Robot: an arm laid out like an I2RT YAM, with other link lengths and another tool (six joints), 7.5 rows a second.
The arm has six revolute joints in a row. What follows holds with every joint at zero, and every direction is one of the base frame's. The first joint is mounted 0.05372 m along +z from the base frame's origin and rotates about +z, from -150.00 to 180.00 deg. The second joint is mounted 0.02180 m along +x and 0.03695 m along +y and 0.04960 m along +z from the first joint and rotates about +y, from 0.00 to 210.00 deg. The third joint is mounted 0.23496 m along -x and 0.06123 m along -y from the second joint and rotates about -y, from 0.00 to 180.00 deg. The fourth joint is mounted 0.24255 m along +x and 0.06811 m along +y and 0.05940 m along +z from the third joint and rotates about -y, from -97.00 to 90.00 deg. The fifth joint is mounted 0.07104 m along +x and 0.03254 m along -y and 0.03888 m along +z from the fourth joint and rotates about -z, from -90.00 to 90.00 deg. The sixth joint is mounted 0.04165 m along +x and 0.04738 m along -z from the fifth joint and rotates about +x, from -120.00 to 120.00 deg. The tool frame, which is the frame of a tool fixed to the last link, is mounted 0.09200 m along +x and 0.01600 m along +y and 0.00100 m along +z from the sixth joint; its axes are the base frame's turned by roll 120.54, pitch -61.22 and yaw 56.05 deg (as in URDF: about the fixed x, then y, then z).
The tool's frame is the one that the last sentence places.
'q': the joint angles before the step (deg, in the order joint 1, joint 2, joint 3, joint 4, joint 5, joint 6). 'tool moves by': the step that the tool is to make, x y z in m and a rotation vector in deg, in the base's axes. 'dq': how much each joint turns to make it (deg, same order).
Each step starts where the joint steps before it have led.
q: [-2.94, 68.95, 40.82, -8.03, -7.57, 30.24]
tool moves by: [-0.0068, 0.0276, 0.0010, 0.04, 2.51, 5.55]
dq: [4.19, 0.07, 1.96, -4.52, -1.08, -0.83]
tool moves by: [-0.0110, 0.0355, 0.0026, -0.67, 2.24, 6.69]
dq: [6.10, 0.06, 2.18, -4.52, -0.13, -0.77]
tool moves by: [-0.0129, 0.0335, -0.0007, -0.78, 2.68, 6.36]
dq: [6.02, 1.05, 2.26, -4.05, -0.06, -0.44]
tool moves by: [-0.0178, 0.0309, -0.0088, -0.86, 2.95, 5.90]
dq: [6.04, 1.15, 0.49, -2.40, 0.09, 0.10]
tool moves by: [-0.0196, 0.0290, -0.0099, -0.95, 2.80, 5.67]
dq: [6.04, 1.57, 0.36, -1.68, 0.10, 0.41]
